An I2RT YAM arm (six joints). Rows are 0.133 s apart.
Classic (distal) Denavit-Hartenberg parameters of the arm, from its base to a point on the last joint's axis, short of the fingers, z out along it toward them. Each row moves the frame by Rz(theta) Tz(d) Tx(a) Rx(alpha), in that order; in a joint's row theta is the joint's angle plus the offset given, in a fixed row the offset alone. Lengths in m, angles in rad.
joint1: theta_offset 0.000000; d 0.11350; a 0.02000; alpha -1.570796
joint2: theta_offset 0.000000; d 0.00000; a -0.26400; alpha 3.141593
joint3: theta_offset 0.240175; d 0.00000; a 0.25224; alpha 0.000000
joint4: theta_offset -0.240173; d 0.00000; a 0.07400; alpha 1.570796
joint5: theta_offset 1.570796; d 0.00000; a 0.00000; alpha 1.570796
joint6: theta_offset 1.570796; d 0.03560; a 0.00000; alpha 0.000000
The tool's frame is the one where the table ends.
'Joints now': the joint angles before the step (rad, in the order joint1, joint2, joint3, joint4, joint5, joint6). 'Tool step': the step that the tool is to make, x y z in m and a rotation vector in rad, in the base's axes. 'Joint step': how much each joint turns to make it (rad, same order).
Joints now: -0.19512, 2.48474, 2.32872, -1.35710, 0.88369, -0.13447
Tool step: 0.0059, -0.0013, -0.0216, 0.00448, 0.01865, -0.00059
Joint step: -0.00030, 0.04620, -0.00011, 0.02676, -0.00076, 0.00051
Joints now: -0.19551, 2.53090, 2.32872, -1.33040, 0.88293, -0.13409
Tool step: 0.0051, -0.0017, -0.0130, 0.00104, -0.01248, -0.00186
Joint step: -0.00152, 0.02762, 0.00017, 0.03889, -0.00344, 0.00078
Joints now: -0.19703, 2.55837, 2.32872, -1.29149, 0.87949, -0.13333
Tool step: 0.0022, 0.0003, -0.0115, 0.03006, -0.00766, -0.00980
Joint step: 0.00004, 0.02225, -0.00030, 0.01107, -0.03052, 0.01723
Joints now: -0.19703, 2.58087, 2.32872, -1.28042, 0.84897, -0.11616
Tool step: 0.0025, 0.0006, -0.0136, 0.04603, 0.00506, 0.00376
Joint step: 0.00002, 0.02607, 0.00018, 0.01442, -0.04425, -0.00340
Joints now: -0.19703, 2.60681, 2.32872, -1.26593, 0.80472, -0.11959
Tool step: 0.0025, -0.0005, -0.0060, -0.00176, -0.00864, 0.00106
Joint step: 0.00000, 0.01283, 0.00051, 0.02224, 0.00000, -0.00153
